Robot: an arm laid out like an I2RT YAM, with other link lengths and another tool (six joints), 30 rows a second.
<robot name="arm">
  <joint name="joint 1" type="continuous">
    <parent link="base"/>
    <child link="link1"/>
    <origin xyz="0 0 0.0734" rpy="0 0 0"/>
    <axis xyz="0 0 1"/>
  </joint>
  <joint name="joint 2" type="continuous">
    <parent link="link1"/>
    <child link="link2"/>
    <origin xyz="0.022 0.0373 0.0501" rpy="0 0 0"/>
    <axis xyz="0 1 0"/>
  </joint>
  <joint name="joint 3" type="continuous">
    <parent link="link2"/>
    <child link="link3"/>
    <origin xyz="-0.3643 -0.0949 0" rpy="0 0 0"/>
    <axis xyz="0 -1 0"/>
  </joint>
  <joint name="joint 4" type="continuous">
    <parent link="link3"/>
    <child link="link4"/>
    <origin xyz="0.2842 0.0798 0.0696" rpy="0 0 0"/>
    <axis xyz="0 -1 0"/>
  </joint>
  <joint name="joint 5" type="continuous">
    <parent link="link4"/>
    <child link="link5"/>
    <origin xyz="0.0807 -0.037 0.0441" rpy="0 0 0"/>
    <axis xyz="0 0 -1"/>
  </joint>
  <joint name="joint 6" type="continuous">
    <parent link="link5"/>
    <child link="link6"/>
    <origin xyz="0.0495 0 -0.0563" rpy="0 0 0"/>
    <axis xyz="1 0 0"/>
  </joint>
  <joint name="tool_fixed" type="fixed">
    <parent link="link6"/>
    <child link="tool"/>
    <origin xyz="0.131 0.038 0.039" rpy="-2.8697 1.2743 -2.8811"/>
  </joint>
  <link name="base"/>
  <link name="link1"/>
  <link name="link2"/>
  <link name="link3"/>
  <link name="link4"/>
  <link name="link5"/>
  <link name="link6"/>
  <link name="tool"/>
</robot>
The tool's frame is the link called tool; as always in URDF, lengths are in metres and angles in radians. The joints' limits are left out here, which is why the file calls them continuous.
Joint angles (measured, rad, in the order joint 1, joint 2, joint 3, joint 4, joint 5, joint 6), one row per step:
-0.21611, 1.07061, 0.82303, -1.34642, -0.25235, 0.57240
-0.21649, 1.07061, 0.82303, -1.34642, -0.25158, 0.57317
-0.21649, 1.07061, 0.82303, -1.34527, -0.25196, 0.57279
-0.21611, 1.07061, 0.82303, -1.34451, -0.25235, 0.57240
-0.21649, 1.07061, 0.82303, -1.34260, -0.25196, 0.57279
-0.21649, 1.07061, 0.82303, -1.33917, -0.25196, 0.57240
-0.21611, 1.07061, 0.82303, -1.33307, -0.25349, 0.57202
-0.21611, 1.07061, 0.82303, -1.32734, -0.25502, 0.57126
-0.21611, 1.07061, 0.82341, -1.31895, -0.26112, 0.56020
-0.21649, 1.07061, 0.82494, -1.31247, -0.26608, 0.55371
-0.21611, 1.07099, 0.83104, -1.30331, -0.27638, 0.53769
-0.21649, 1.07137, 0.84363, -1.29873, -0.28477, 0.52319
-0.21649, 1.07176, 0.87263, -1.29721, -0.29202, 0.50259
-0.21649, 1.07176, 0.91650, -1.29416, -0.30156, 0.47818
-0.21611, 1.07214, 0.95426, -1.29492, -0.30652, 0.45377
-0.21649, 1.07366, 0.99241, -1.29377, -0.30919, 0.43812
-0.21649, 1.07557, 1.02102, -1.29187, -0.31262, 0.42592
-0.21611, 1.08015, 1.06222, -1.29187, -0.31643, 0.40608
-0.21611, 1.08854, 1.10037, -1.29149, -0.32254, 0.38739
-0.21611, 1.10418, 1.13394, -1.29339, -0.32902, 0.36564
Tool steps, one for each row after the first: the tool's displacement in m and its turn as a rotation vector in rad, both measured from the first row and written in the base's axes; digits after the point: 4 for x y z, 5 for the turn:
0.0000, -0.0002, -0.0001, -0.00073, 0.00036, -0.00111
0.0003, -0.0002, 0.0000, -0.00062, -0.00094, -0.00075
0.0005, -0.0001, 0.0001, -0.00041, -0.00187, 0.00000
0.0009, -0.0004, 0.0001, -0.00119, -0.00355, -0.00075
0.0018, -0.0005, 0.0002, -0.00194, -0.00700, -0.00037
0.0033, -0.0005, 0.0006, -0.00176, -0.01338, 0.00035
0.0048, -0.0005, 0.0009, -0.00153, -0.01949, 0.00107
0.0072, 0.0006, 0.0019, 0.00204, -0.03213, 0.01172
0.0094, 0.0013, 0.0030, 0.00478, -0.04267, 0.01761
0.0135, 0.0031, 0.0063, 0.01058, -0.06355, 0.03356
0.0179, 0.0042, 0.0115, 0.01388, -0.08554, 0.04742
0.0252, 0.0050, 0.0224, 0.01208, -0.12181, 0.06790
0.0358, 0.0055, 0.0391, 0.00715, -0.17585, 0.09267
0.0433, 0.0060, 0.0535, -0.00051, -0.21866, 0.11765
0.0510, 0.0055, 0.0678, -0.01042, -0.25964, 0.13343
0.0567, 0.0054, 0.0788, -0.01698, -0.29107, 0.14615
0.0641, 0.0055, 0.0941, -0.02710, -0.33208, 0.16687
0.0713, 0.0059, 0.1078, -0.03360, -0.36718, 0.18623
0.0782, 0.0066, 0.1179, -0.03651, -0.38963, 0.20823

